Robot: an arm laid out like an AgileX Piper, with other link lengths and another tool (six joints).
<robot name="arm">
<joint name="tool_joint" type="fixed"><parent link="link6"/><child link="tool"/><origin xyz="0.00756 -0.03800 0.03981" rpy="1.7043 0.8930 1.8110"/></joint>
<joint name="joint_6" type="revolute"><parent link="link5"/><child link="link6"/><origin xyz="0.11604 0.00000 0.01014"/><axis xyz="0.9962 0 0.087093"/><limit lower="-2.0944" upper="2.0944"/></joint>
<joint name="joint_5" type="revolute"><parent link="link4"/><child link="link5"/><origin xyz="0.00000 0.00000 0.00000"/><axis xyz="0 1 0"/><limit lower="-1.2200" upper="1.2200"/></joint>
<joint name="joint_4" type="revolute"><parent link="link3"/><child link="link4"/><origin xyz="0.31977 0.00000 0.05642"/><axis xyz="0.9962 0 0.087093"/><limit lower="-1.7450" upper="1.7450"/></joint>
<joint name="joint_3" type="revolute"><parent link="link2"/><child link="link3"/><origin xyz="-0.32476 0.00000 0.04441"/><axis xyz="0 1 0"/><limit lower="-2.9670" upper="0.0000"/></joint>
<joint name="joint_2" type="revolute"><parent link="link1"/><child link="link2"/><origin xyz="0.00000 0.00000 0.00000"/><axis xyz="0 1 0"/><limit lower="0.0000" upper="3.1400"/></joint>
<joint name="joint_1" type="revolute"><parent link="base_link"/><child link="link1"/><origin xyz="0.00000 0.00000 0.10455"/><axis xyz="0 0 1"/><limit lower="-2.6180" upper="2.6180"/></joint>
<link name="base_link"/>
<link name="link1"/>
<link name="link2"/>
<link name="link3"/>
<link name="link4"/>
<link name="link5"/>
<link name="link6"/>
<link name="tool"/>
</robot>
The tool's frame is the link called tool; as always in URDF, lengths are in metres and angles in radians.
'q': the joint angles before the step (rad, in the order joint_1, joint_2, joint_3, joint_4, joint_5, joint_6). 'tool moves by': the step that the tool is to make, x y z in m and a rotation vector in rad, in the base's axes. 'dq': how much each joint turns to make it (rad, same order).
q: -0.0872 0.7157 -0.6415 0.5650 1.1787 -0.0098
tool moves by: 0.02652 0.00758 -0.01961 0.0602 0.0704 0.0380
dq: 0.0065 0.1287 -0.0035 0.0766 -0.0218 -0.0614
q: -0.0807 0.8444 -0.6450 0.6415 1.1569 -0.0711
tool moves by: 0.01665 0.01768 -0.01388 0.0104 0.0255 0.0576
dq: 0.0844 0.0800 0.0000 0.0195 -0.0582 -0.0142
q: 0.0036 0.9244 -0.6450 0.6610 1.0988 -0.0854
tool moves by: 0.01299 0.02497 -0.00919 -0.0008 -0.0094 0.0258
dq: 0.1306 0.0581 0.0000 -0.0017 -0.1161 0.0460
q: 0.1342 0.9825 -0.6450 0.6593 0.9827 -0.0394
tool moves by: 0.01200 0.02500 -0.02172 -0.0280 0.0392 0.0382
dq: 0.1146 0.0953 0.0000 -0.0200 -0.0887 0.0394
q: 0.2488 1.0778 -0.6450 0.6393 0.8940 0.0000
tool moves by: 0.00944 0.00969 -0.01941 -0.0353 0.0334 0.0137
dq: 0.0421 0.0773 0.0000 -0.0193 -0.0499 0.0104
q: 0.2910 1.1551 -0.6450 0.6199 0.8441 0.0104
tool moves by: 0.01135 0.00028 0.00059 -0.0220 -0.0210 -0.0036
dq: 0.0021 0.0327 -0.0229 -0.0223 -0.0287 0.0000
